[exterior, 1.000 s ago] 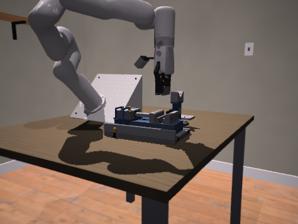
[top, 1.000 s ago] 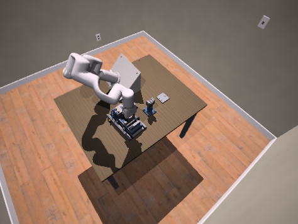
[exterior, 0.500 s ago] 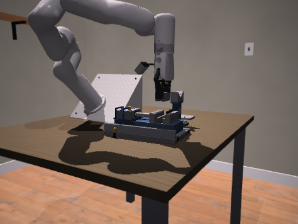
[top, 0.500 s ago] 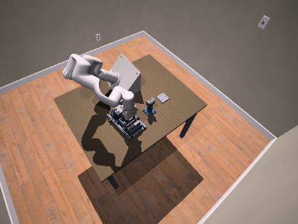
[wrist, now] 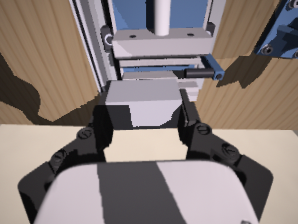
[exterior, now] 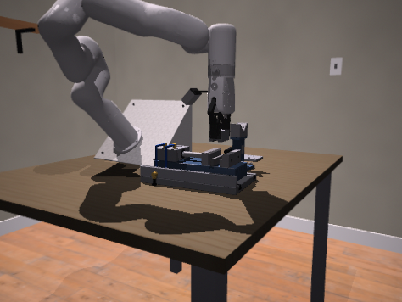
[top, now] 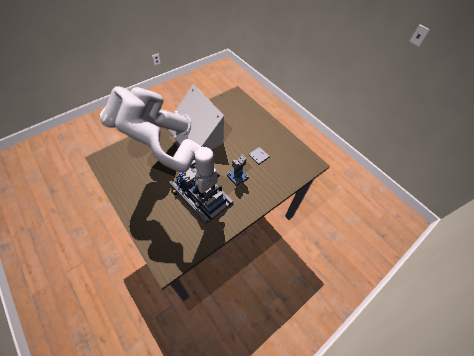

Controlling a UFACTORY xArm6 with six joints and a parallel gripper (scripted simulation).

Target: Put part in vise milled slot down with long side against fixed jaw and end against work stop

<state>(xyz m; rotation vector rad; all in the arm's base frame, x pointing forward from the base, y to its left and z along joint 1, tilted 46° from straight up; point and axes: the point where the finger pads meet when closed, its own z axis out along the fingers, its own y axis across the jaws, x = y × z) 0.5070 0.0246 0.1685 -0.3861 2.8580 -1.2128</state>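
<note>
My hand is 20 mm above the part. Round my hand: moving jaw 40 mm behind, 10 mm to the left, 80 mm below; fixed jaw 20 mm ahead, 30 mm to the left, 80 mm below; work stop 20 mm behind, 60 mm to the left, 60 mm below.
</note>
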